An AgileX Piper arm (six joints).
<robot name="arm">
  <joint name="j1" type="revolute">
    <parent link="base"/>
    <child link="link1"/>
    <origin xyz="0 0 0.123" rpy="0 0 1.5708"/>
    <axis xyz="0 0 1"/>
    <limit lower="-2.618" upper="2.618"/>
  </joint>
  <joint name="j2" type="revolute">
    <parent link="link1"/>
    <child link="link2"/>
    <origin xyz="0 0 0" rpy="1.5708 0 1.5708"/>
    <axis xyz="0 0 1"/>
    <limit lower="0" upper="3.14"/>
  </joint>
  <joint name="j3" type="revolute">
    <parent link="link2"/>
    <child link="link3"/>
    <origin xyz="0.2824 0.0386 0" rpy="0 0 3.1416"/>
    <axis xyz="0 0 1"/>
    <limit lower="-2.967" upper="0"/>
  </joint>
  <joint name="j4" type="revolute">
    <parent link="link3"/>
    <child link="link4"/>
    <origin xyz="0.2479 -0.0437 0" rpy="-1.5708 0 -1.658"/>
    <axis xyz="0 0 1"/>
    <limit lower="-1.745" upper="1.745"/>
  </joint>
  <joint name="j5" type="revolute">
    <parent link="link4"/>
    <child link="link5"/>
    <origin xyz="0 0 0" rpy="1.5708 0 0"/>
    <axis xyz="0 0 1"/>
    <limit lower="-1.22" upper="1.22"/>
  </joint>
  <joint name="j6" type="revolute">
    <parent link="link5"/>
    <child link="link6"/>
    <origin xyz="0 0.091 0" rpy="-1.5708 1.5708 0"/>
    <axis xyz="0 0 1"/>
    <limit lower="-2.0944" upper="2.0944"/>
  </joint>
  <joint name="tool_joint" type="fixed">
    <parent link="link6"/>
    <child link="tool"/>
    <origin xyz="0 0 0" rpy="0 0 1.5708"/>
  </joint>
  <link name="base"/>
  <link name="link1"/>
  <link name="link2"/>
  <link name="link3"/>
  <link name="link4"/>
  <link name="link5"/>
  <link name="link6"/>
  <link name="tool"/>
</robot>
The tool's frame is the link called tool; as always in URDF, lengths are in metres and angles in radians.
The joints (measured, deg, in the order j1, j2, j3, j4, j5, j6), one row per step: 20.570 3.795 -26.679 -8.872 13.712 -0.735; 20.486 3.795 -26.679 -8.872 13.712 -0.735; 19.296 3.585 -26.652 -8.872 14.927 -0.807; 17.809 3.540 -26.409 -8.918 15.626 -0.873; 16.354 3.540 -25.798 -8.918 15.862 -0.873; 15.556 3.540 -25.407 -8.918 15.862 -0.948; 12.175 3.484 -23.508 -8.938 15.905 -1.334; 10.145 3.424 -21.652 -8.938 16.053 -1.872; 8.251 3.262 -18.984 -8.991 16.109 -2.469; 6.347 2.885 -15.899 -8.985 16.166 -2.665; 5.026 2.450 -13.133 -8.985 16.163 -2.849
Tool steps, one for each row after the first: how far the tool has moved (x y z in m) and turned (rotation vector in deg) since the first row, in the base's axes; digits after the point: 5 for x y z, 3 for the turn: 0.00001 -0.00003 0.00000 0.000 0.000 -0.084; -0.00008 -0.00081 -0.00192 -0.331 0.965 -1.457; 0.00076 -0.00128 -0.00425 -0.663 1.793 -3.076; 0.00249 -0.00138 -0.00782 -0.893 2.608 -4.562; 0.00352 -0.00142 -0.00989 -1.068 2.966 -5.376; 0.00817 -0.00186 -0.02005 -1.899 4.711 -8.845; 0.01239 -0.00216 -0.03028 -2.845 6.503 -10.981; 0.01765 -0.00252 -0.04492 -4.011 8.901 -12.966; 0.02247 -0.00325 -0.06198 -4.709 11.628 -14.837; 0.02594 -0.00393 -0.07730 -5.290 13.928 -16.112
